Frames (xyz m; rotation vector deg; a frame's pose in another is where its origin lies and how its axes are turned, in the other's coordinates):
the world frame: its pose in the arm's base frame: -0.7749 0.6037 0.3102 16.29 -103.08 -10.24
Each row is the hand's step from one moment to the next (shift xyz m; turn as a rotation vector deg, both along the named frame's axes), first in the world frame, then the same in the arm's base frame.
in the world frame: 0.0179 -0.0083 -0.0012 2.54 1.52 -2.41
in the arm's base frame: -0.0021 -0.0130 0.0147 1.61 0.80 3.37
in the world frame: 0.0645 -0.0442 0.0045 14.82 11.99 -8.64
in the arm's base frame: -0.0146 -0.0609 0.0470 3.85 7.50 19.16
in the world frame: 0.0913 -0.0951 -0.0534 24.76 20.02 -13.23
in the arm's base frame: 0.0404 -0.1156 0.0723 5.27 12.48 31.71
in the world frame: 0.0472 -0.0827 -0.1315 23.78 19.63 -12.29
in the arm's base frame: 0.1248 -0.0888 0.0537 4.62 12.36 30.46
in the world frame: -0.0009 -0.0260 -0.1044 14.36 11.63 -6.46
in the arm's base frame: 0.1039 -0.0216 0.0176 1.88 7.22 18.10
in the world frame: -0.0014 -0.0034 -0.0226 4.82 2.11 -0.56
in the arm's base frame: 0.0226 -0.0022 0.0033 -0.75 0.66 5.20
